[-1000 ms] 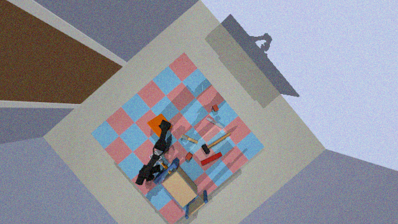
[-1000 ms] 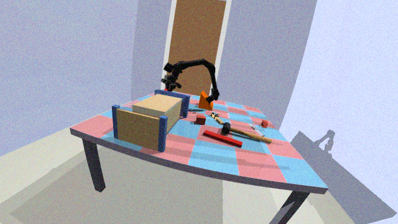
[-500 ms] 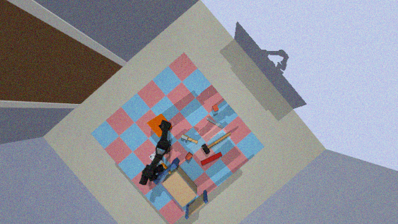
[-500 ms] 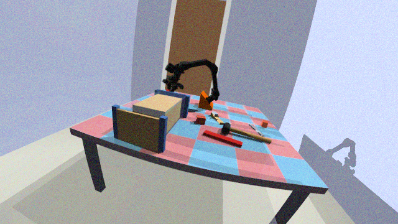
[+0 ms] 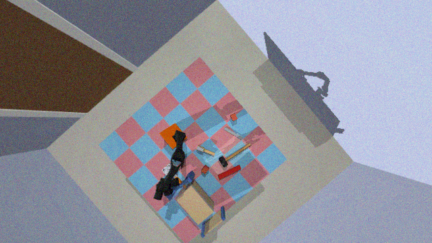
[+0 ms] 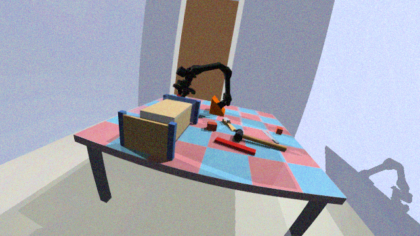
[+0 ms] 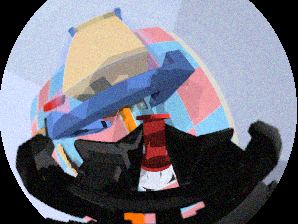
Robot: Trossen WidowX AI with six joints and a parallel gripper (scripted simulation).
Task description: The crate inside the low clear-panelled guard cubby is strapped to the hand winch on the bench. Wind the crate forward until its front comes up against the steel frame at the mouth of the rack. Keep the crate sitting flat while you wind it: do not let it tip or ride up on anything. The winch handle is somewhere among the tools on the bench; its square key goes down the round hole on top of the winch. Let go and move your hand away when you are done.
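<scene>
My gripper tip is 5 cm short of the blue steel frame, 4 cm to the right of it and 3 cm above it. Also, from my gripper tip: winch (12 cm behind, 10 cm below, 3 cm to the left); dark red knob (1 cm to the left, 1 cm behind); cubby (29 cm ahead, 5 cm to the left, 5 cm below).
</scene>
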